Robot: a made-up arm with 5 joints. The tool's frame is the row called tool.
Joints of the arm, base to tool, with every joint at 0 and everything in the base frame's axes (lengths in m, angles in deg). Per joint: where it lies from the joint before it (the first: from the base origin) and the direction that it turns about. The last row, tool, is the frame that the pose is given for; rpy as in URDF.
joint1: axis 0 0 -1 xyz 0.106 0 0.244
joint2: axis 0 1 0 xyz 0.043 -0.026 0.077
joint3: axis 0 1 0 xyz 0.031 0 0.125
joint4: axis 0 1 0 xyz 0.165 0 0.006
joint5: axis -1 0 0 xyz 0.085 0.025 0
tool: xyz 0 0 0 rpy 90 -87.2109 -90
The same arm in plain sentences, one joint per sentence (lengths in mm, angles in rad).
The arm has five revolute joints in a row. What follows holds with every joint at zero, and every direction is one of the base frame's. Joint 1 lies 106 mm along +x and 244 mm along +z from the base frame's origin and turns about -z. Joint 2 lies 43 mm along +x and 26 mm along -y and 77 mm along +z from joint 1 and turns about +y. Joint 3 lies 31 mm along +x and 125 mm along +z from joint 2 and turns about +y. Joint 4 lies 165 mm along +x and 6 mm along +z from joint 3 and turns about +y. Joint 5 lies 85 mm along +x and 25 mm along +y from joint 4 and turns about -x. The tool frame, which is the frame that the pose is given for, lies at the same point as joint 5; its axes are the base frame's turned by roll 1.5708, pitch -1.5221 and yaw -1.5708 rad (as in URDF: about the fixed x, then y, then z).
